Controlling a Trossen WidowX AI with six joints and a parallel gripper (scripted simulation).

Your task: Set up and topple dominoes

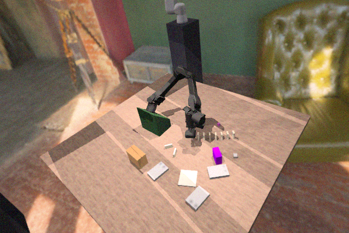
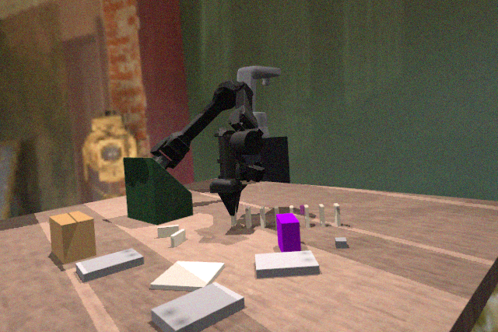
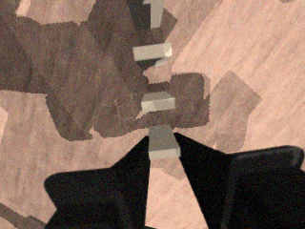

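The white slab is 23 cm to the right of my gripper tip, 18 cm ahead of it and 3 cm below it. From my gripper tip the other things lie so: purple block: 22 cm ahead, 3 cm to the right; tiny purple cube: 21 cm to the left, 5 cm ahead, 2 cm below; small grey cube: 29 cm ahead, 5 cm to the left, 3 cm below.
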